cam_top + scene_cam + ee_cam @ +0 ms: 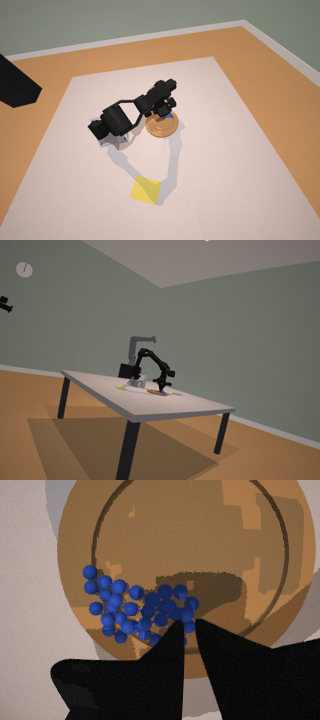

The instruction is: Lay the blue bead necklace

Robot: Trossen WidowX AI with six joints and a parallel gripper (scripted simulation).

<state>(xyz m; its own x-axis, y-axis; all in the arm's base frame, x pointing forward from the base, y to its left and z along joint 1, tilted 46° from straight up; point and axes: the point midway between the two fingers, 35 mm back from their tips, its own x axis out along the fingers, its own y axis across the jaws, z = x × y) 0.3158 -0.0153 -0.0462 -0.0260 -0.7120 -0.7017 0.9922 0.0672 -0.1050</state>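
Right now my gripper tip is 4 cm to the left of the round bead board and 1 cm above it. From my gripper tip the other things lie so: yellow square patch: 36 cm to the right, 16 cm behind, 2 cm below; flat grey tile: 27 cm to the left, 4 cm ahead, 2 cm below; light blue cube: 16 cm to the left, 9 cm behind, 1 cm below.
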